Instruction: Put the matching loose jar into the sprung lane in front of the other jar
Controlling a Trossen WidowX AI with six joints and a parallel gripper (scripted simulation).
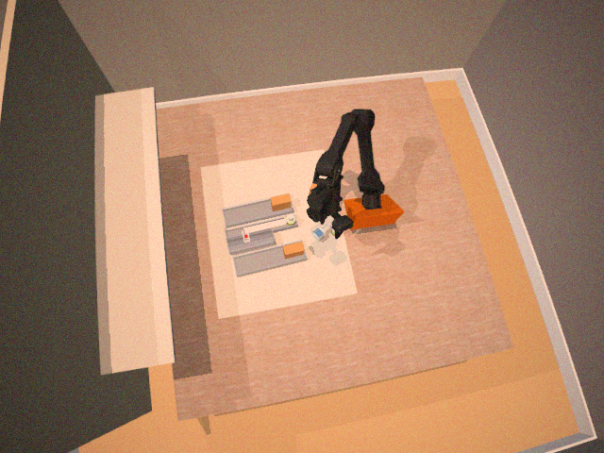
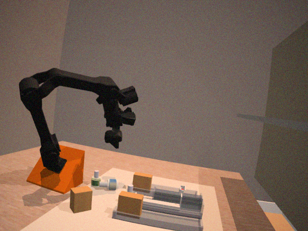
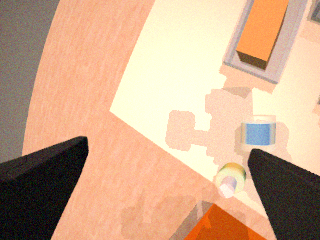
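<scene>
My gripper tip is 22 cm short of the pusher plate, 15 cm above it and 7 cm to the left of it. From my gripper tip the other things lie so: red mark: 30 cm ahead, 13 cm below, 5 cm to the right; then grey lane: 26 cm ahead, 18 cm below, 7 cm to the right; then long pale shelf: 63 cm ahead, 17 cm above, 7 cm to the right.
</scene>
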